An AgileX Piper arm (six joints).
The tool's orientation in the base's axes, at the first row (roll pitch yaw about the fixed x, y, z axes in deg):
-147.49, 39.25, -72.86
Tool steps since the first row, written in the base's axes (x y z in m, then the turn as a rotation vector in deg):
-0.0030, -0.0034, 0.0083, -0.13, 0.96, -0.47
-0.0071, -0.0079, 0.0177, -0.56, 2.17, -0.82
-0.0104, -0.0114, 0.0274, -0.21, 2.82, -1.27
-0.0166, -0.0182, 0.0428, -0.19, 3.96, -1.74
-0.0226, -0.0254, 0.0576, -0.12, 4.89, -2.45
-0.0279, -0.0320, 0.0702, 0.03, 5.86, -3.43
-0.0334, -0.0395, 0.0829, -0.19, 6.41, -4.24
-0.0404, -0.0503, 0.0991, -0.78, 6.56, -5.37
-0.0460, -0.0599, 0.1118, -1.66, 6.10, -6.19
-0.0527, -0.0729, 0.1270, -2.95, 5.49, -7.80
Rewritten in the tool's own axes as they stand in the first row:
-0.0034, -0.0010, -0.0088, -0.44, 0.39, 0.90
-0.0070, -0.0015, -0.0194, -1.21, 1.01, 1.79
-0.0113, -0.0029, -0.0292, -1.33, 0.93, 2.64
-0.0174, -0.0042, -0.0460, -1.87, 1.20, 3.71
-0.0228, -0.0054, -0.0626, -2.10, 1.50, 4.82
-0.0271, -0.0064, -0.0772, -2.16, 1.85, 6.17
-0.0308, -0.0073, -0.0924, -2.10, 2.43, 6.98
-0.0347, -0.0085, -0.1127, -1.63, 3.44, 7.61
-0.0369, -0.0094, -0.1294, -0.98, 4.55, 7.53
-0.0384, -0.0107, -0.1504, 0.20, 6.34, 7.71

